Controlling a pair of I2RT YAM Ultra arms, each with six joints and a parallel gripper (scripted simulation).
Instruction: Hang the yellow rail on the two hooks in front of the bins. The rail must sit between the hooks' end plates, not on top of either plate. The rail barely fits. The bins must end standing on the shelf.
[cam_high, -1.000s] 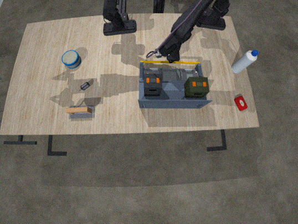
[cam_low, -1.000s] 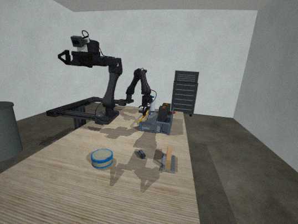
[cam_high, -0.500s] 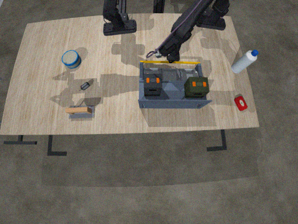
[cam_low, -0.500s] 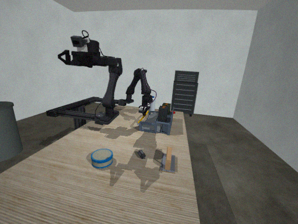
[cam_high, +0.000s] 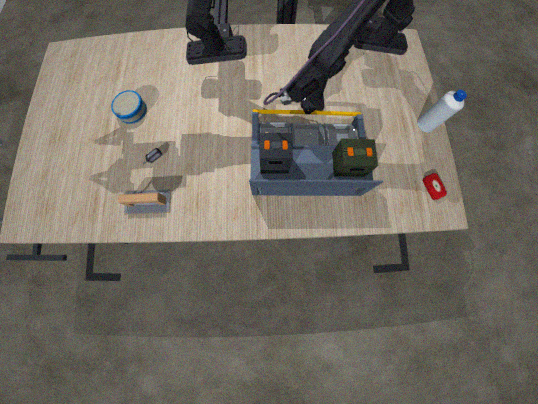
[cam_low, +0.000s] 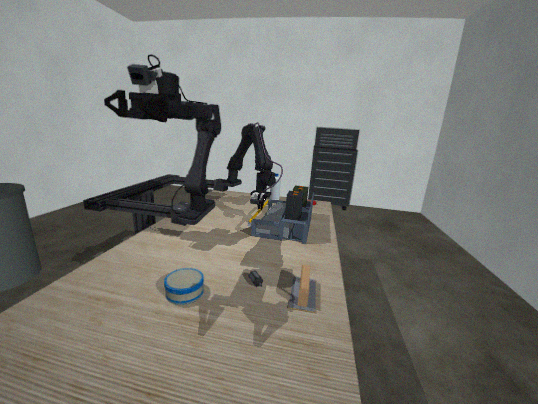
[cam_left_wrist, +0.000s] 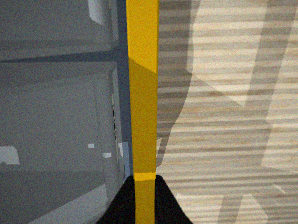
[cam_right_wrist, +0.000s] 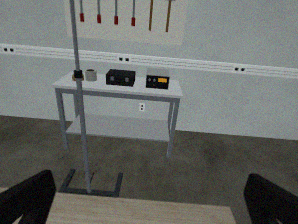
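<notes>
The yellow rail is 10 mm below my left hand. From my left hand the other things lie so: white bottle 490 mm to the left, 40 mm ahead, 10 mm above; red tin 460 mm to the left, 290 mm ahead, 70 mm below; blue-grey shelf 130 mm ahead, 10 mm to the right, 10 mm below.
</notes>
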